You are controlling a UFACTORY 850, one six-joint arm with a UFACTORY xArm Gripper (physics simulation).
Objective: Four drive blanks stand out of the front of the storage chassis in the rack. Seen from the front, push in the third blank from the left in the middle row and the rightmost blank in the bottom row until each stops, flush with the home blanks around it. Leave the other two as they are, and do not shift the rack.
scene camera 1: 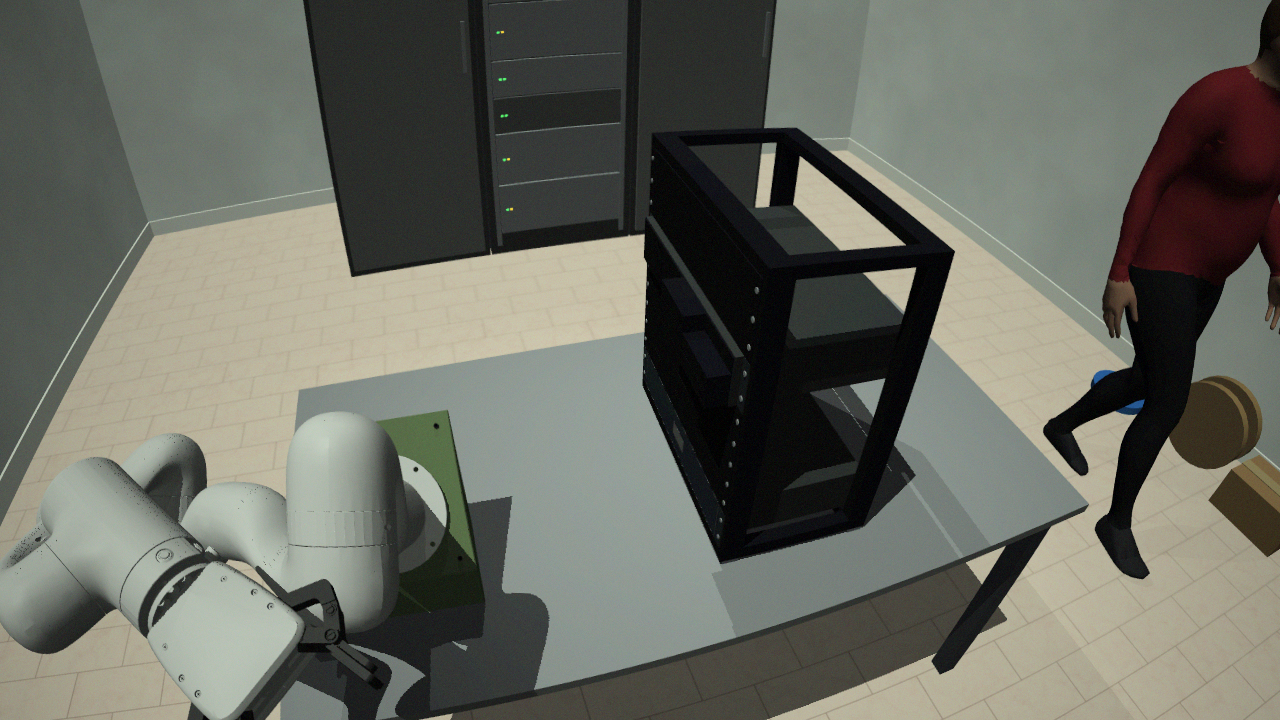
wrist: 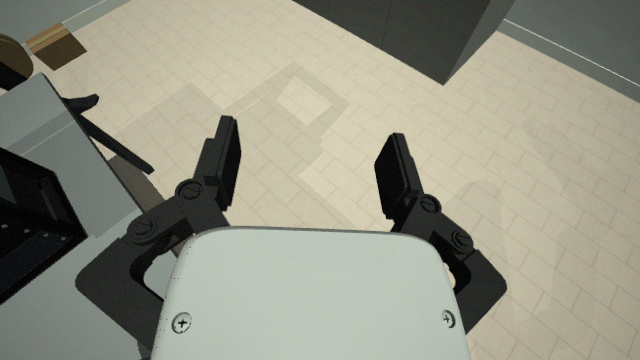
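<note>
The black rack (scene camera 1: 768, 394) (wrist: 62, 210) stands upright on the table, its front facing left towards the arm in the scene view. Inside its dark front, two bluish-black blocks, one farther back (scene camera 1: 684, 297) and one nearer (scene camera 1: 707, 356), stand out below a grey strip. The front is seen very obliquely and in shadow, so the blanks' rows, columns and depths cannot be told. My gripper (wrist: 313, 141) is open and empty, with floor behind its fingers in the wrist view. In the scene view it is at the lower left, well away from the rack, partly hidden by its own housing.
The grey table (scene camera 1: 572, 402) (wrist: 30, 320) carries my arm's green base plate (scene camera 1: 456, 501). Tall dark cabinets (scene camera 1: 402, 134) (wrist: 415, 35) stand behind. A person in red (scene camera 1: 1190, 179) stands right of the table, near a cardboard box (scene camera 1: 1248, 510) (wrist: 57, 47).
</note>
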